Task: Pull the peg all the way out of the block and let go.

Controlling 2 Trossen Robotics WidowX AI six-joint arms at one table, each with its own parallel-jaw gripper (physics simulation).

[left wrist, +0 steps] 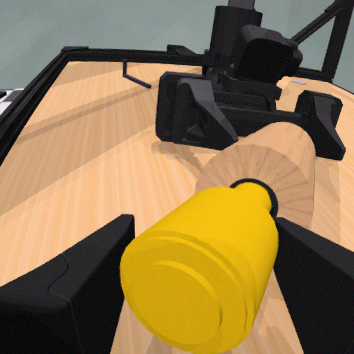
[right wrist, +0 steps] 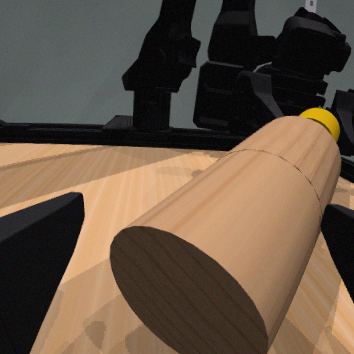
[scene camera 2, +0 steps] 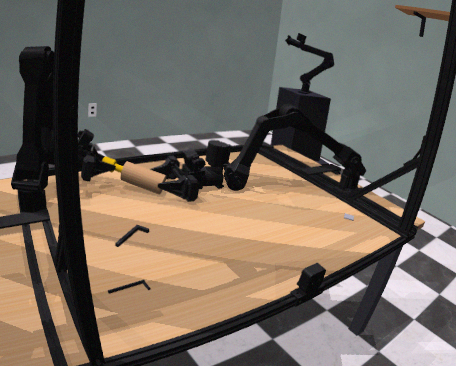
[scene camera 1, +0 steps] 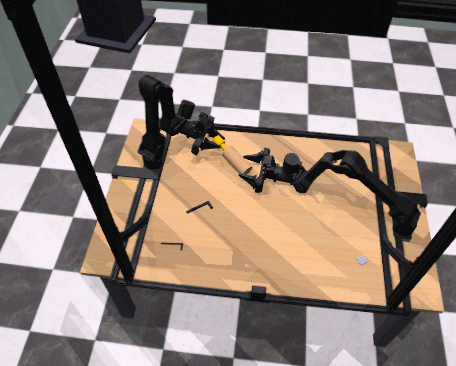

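Where they show: left gripper, fingertip midpoint: (left wrist: 202,227) (scene camera 2: 114,165) (scene camera 1: 222,143); right gripper, fingertip midpoint: (right wrist: 207,211) (scene camera 2: 152,178) (scene camera 1: 240,165); left arm's base, link origin: (right wrist: 150,129) (scene camera 2: 33,209) (scene camera 1: 153,165); right arm's base, link origin: (scene camera 2: 348,186) (scene camera 1: 402,230).
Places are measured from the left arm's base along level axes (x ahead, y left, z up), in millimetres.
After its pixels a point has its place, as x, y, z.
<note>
The yellow peg (scene camera 1: 219,143) @(234, 142, 53) (scene camera 2: 108,161) @(223, 148, 57) (left wrist: 200,260) @(211, 166, 61) (right wrist: 322,121) @(245, 157, 56) is tilted, its narrow neck inside the dark-rimmed hole of the round wooden block (scene camera 1: 236,159) @(320, 89, 45) (scene camera 2: 142,176) @(312, 79, 34) (left wrist: 302,160) @(280, 108, 51) (right wrist: 225,215) @(367, 82, 37). My left gripper (scene camera 1: 220,141) @(243, 159, 40) (left wrist: 202,227) @(243, 159, 40) is shut on the peg's thick end. My right gripper (scene camera 1: 243,166) @(341, 79, 27) (right wrist: 207,211) @(341, 79, 27) is open, its fingers spread on either side of the block's far end. In the right wrist view a gap shows between the left-hand finger and the block; the block comes close to the other finger, and contact there cannot be told.
Two black hex keys (scene camera 1: 200,207) @(244, -127, -16) (scene camera 1: 172,244) @(201, -305, -15) (scene camera 2: 132,235) @(243, -127, -17) (scene camera 2: 130,286) @(205, -304, -16) lie on the table (scene camera 1: 280,250) @(571, -215, -19) (scene camera 2: 200,260) @(367, -245, -19). A small grey square (scene camera 1: 361,260) @(850, -175, -16) (scene camera 2: 349,217) @(848, -177, -16) lies at the right. A black frame (scene camera 1: 190,291) @(320, -449, -22) edges the table, with posts rising at its corners.
</note>
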